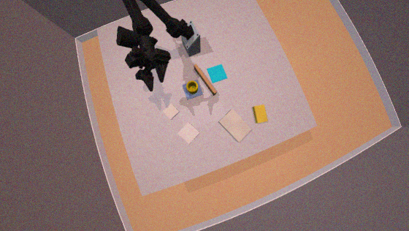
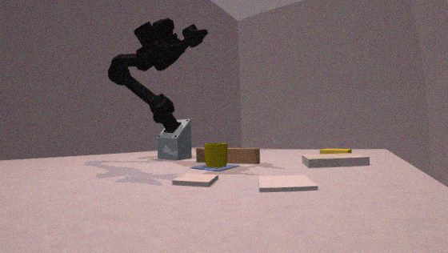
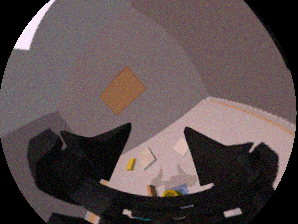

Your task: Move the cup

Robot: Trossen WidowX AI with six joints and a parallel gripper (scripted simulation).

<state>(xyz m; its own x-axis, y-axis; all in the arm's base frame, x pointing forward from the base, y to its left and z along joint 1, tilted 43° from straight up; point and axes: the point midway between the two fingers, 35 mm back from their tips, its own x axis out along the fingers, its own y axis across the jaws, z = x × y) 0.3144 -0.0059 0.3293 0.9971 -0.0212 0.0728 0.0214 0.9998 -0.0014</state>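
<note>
Now: gripper tip 31 cm above the yellow cup, 14 cm to the right of it and 6 cm past it. From my gripper tip the other things lie so: blue pad: 35 cm below, 13 cm to the left, 6 cm behind; cyan pad: 35 cm below, 33 cm to the left, 11 cm behind; brown wooden bar: 33 cm below, 23 cm to the left, 9 cm behind.
</note>
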